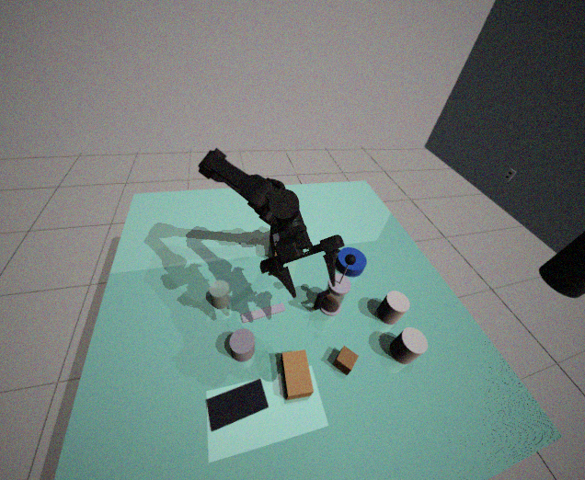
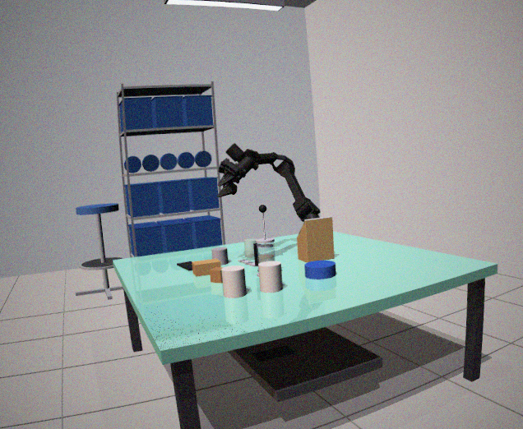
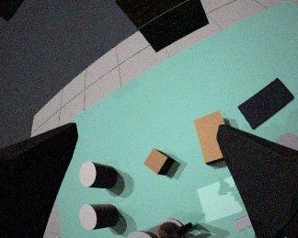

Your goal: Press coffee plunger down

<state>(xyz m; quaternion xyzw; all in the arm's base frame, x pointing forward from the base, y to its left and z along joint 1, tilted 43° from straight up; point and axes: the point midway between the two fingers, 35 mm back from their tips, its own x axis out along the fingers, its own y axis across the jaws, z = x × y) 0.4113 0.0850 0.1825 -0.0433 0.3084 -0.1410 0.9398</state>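
Right now my gripper tip is 12 cm past the coffee press, 15 cm to the right of it and 21 cm above it.
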